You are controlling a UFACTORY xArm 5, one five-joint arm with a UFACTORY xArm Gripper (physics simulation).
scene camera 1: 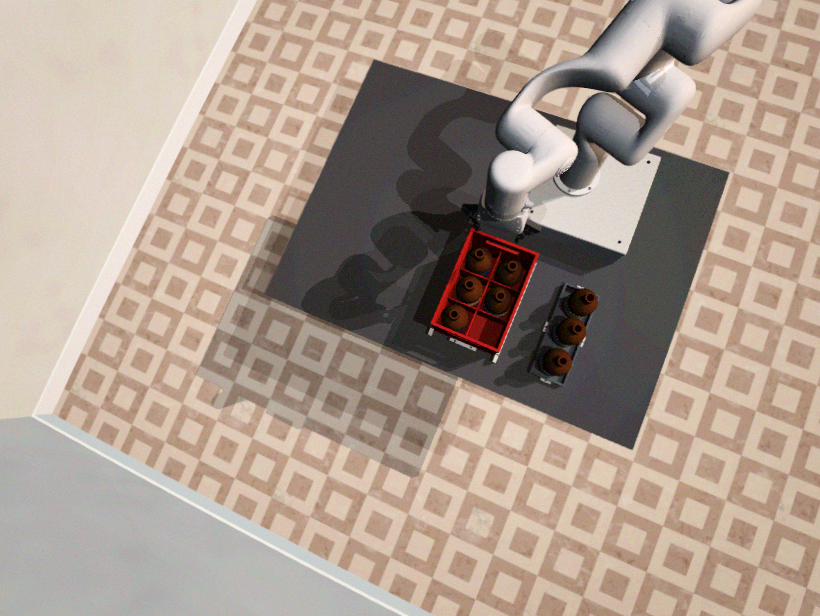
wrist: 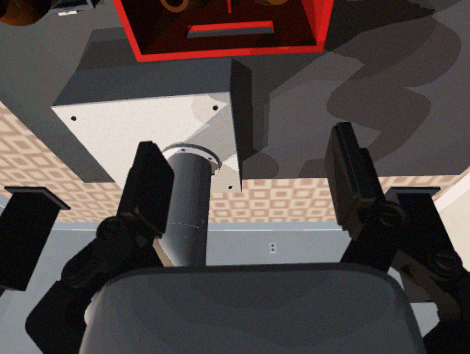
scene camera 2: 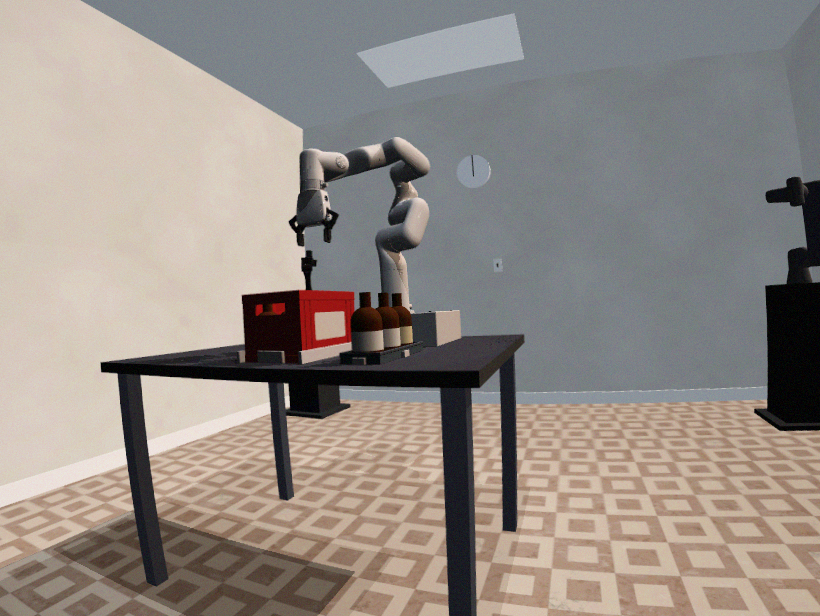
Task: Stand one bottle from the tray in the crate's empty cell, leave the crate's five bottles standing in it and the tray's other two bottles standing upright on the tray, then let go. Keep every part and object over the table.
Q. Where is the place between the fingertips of my gripper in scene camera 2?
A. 314, 244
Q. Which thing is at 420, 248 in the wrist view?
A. My gripper.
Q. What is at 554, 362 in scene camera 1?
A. A brown bottle.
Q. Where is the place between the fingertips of my gripper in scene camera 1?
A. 498, 231
